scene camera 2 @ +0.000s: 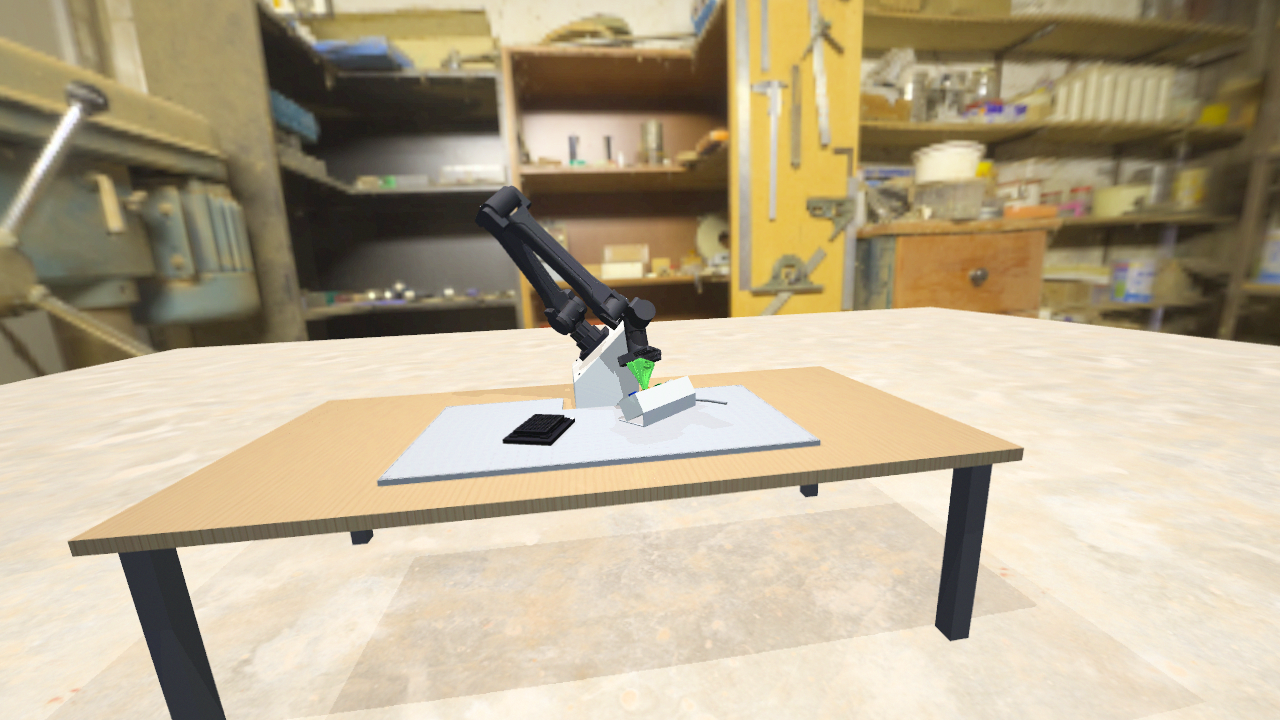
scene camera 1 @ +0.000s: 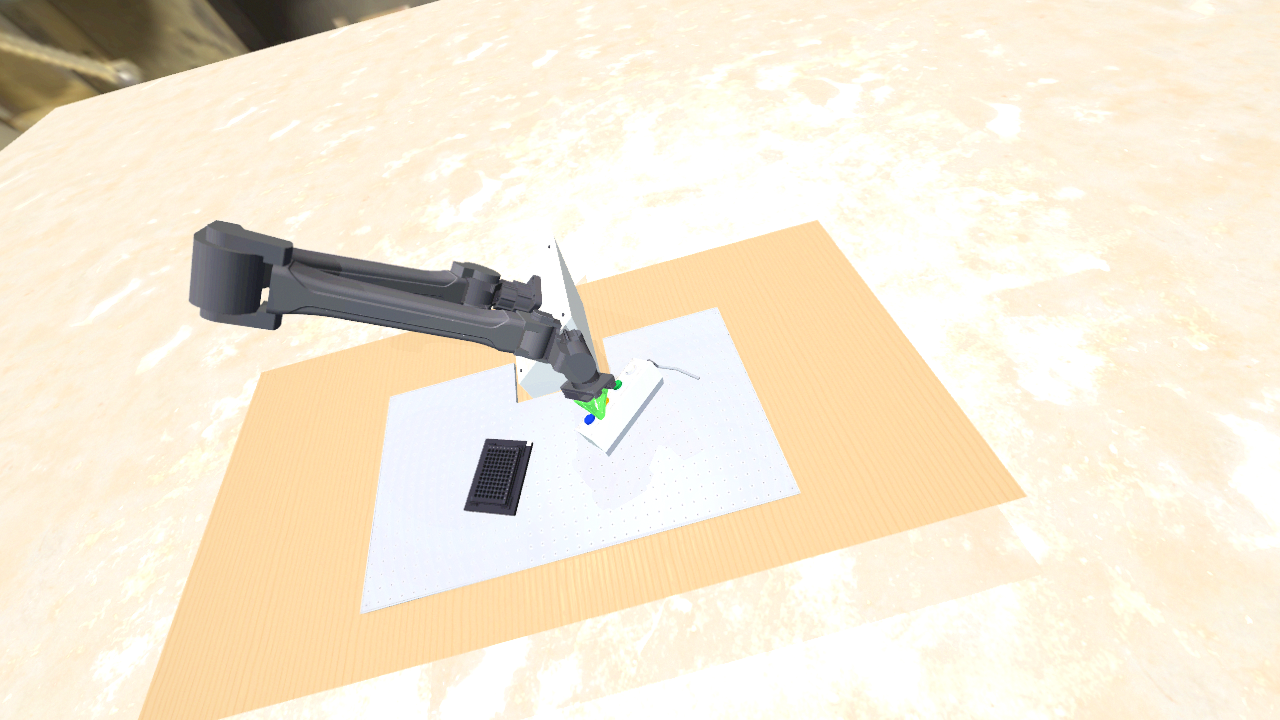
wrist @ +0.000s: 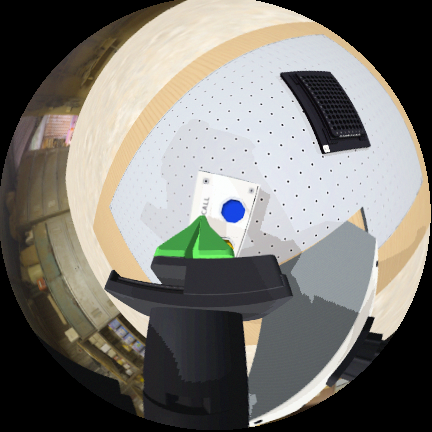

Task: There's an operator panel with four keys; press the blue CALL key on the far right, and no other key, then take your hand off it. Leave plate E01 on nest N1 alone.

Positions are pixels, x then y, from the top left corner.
The gripper shows in scene camera 2 (645, 389), in scene camera 1 and in the wrist view. A black grid tray shows in scene camera 2 (538, 425), in scene camera 1 and in the wrist view. The same spot on the black grid tray: (scene camera 1: 494, 484) is (wrist: 325, 89). One and the same spot on the gripper: (wrist: 197, 258) is (scene camera 1: 578, 400).
